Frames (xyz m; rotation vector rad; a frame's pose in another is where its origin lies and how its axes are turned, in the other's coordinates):
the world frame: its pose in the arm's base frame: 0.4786 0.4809 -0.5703 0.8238 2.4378 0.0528
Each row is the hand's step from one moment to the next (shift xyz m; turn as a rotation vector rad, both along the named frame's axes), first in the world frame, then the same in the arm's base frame.
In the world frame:
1: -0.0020 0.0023 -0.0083 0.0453 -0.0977 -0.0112
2: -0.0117 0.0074 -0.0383 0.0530 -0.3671 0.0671
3: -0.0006 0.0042 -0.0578 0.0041 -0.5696 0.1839
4: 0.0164 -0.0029 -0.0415 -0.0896 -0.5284 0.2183
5: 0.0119 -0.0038 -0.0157 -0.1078 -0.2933 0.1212
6: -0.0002 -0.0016 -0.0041 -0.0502 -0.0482 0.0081
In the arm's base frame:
1: -0.0018 0.0019 0.0085 -0.0890 -0.0518 -0.0334
2: -0.0083 0.0046 0.0396 -0.2008 -0.2764 -0.1592
3: -0.0274 0.0109 0.0499 -0.2188 -0.4843 -0.2754
4: -0.0340 0.0127 0.0262 -0.1170 -0.5090 -0.2492
5: -0.0181 0.0058 0.0065 -0.0269 -0.3156 -0.1095
6: -0.0029 -0.0009 0.0032 0.0107 -0.0688 0.0081

